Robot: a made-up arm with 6 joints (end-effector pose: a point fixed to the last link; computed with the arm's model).
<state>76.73 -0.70 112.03 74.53 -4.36 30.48</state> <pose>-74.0 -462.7 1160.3 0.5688 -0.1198 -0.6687 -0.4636</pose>
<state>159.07 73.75 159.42 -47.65 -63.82 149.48</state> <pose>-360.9 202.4 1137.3 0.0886 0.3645 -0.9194 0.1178</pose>
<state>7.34 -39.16 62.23 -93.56 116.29 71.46</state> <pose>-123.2 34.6 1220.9 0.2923 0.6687 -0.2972 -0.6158</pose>
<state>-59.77 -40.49 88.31 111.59 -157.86 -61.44</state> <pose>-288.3 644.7 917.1 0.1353 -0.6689 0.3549 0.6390</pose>
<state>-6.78 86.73 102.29 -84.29 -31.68 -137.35</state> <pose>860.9 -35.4 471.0 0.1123 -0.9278 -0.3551 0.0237</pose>
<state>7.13 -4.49 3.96 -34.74 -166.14 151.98</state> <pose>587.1 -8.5 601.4 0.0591 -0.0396 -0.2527 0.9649</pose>
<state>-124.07 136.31 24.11 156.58 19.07 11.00</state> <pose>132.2 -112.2 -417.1 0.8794 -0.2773 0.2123 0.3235</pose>
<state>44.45 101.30 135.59 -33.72 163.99 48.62</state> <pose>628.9 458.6 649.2 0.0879 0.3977 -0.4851 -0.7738</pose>
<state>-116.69 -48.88 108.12 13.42 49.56 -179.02</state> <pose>215.8 791.6 744.4 0.8623 -0.3045 -0.0632 0.3996</pose>
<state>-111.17 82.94 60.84 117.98 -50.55 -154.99</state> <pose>-293.7 -836.4 367.1 0.0948 -0.1130 -0.1272 -0.9808</pose>
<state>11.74 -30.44 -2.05 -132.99 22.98 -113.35</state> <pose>453.3 276.9 838.9 0.4180 -0.8919 -0.1570 -0.0712</pose>
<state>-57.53 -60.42 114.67 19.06 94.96 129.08</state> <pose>-594.6 637.6 470.3 0.6967 -0.5089 0.2527 0.4379</pose>
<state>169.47 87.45 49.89 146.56 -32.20 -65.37</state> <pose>-872.0 25.1 166.5 0.0673 -0.0849 -0.7973 0.5937</pose>
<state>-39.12 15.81 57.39 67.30 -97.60 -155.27</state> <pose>250.0 -316.9 1147.0 0.1048 0.4481 -0.4813 -0.7460</pose>
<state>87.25 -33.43 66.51 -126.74 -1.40 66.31</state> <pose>-193.5 -97.6 1265.6 0.2768 0.7522 -0.3138 0.5090</pose>
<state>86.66 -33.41 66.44 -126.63 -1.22 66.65</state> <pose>-194.1 -94.4 1265.7 0.2830 0.7500 -0.3190 0.5055</pose>
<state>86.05 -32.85 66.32 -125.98 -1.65 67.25</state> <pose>-192.6 -81.6 1266.9 0.2938 0.7432 -0.3298 0.5026</pose>
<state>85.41 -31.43 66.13 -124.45 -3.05 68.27</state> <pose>-187.6 -53.4 1269.5 0.3117 0.7282 -0.3493 0.5006</pose>
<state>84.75 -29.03 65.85 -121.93 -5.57 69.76</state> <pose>-177.8 -7.9 1272.1 0.3365 0.7024 -0.3781 0.5004</pose>
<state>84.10 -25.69 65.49 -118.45 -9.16 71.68</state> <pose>-162.7 53.5 1271.9 0.3664 0.6641 -0.4142 0.5031</pose>
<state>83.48 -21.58 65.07 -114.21 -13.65 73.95</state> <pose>-142.5 126.8 1265.8 0.3976 0.6127 -0.4543 0.5100</pose>
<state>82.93 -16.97 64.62 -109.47 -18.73 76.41</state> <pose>-118.5 206.1 1251.8 0.4256 0.5501 -0.4940 0.5217</pose>
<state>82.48 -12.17 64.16 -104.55 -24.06 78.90</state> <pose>-92.5 284.9 1229.3 0.4468 0.4804 -0.5290 0.5382</pose>
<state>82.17 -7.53 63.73 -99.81 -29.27 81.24</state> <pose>-67.2 357.0 1200.7 0.4588 0.4100 -0.5566 0.5582</pose>
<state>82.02 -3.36 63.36 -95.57 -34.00 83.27</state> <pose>-45.2 418.0 1169.5 0.4620 0.3455 -0.5756 0.5796</pose>
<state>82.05 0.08 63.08 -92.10 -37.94 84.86</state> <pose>-28.5 465.3 1140.4 0.4587 0.2926 -0.5867 0.5998</pose>
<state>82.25 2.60 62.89 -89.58 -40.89 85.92</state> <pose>-18.0 498.3 1117.3 0.4520 0.2551 -0.5917 0.6168</pose>
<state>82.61 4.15 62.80 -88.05 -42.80 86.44</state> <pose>-14.1 517.8 1102.5 0.4448 0.2338 -0.5928 0.6293</pose>
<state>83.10 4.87 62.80 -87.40 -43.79 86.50</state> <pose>-15.5 526.4 1095.8 0.4384 0.2265 -0.5915 0.6377</pose>
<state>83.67 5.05 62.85 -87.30 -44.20 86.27</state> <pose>-20.3 528.3 1094.4 0.4330 0.2280 -0.5889 0.6431</pose>
